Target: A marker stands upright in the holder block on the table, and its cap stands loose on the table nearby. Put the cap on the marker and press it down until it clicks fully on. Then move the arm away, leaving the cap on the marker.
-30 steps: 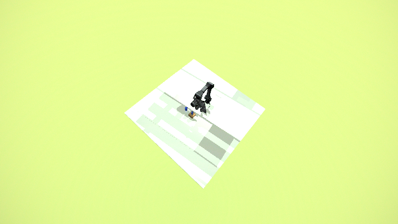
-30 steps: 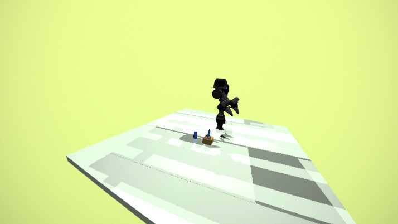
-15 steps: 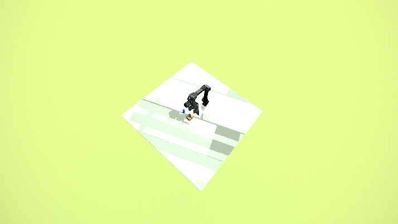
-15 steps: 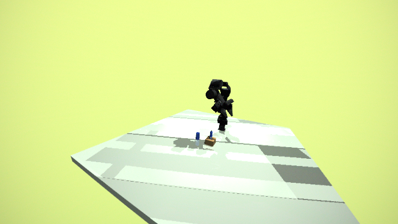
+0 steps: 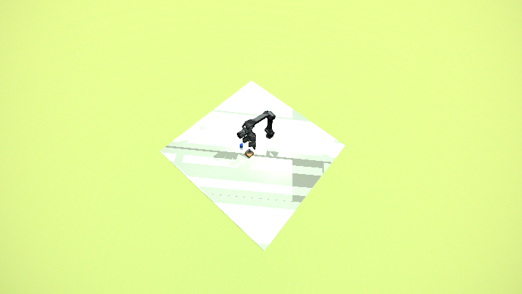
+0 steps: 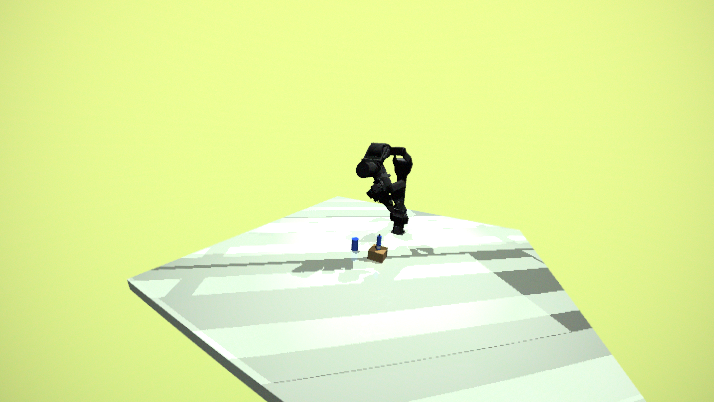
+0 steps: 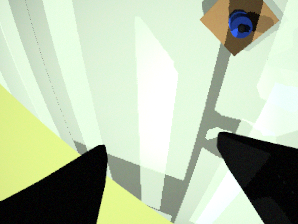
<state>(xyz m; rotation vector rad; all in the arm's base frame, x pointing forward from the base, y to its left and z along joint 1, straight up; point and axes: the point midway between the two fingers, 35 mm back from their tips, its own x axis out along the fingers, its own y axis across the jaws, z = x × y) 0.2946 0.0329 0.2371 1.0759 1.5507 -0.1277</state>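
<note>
My gripper tip is 1 cm past the blue cap, 17 cm to the left of it and 18 cm above it. Round my gripper tip: blue marker 6 cm to the right, 13 cm below; brown holder block 6 cm to the right, 19 cm below.
</note>
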